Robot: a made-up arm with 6 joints. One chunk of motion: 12 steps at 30 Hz.
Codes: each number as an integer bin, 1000 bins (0 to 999) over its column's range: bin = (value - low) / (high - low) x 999, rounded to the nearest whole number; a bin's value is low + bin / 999 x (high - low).
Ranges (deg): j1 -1..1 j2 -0.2..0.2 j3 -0.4..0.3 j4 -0.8..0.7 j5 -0.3..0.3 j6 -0.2..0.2
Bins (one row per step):
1: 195 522 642 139 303 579
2: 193 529 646 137 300 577
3: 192 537 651 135 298 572
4: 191 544 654 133 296 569
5: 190 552 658 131 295 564
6: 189 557 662 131 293 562
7: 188 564 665 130 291 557
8: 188 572 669 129 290 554
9: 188 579 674 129 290 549
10: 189 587 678 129 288 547
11: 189 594 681 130 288 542
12: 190 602 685 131 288 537
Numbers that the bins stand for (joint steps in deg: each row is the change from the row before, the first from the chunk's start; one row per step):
1: -0.610 0.009 0.050 -0.591 -0.118 0.032
2: -0.614 0.012 0.053 -0.594 -0.120 0.031
3: -0.616 0.015 0.056 -0.597 -0.121 0.029
4: -0.618 0.018 0.058 -0.600 -0.122 0.028
5: -0.620 0.021 0.061 -0.603 -0.123 0.026
6: -0.622 0.023 0.064 -0.603 -0.124 0.025
7: -0.624 0.026 0.066 -0.605 -0.125 0.023
8: -0.624 0.029 0.069 -0.606 -0.126 0.022
9: -0.624 0.032 0.072 -0.606 -0.126 0.020
10: -0.622 0.035 0.075 -0.606 -0.127 0.019
11: -0.622 0.038 0.077 -0.605 -0.127 0.017
12: -0.620 0.041 0.080 -0.603 -0.127 0.015

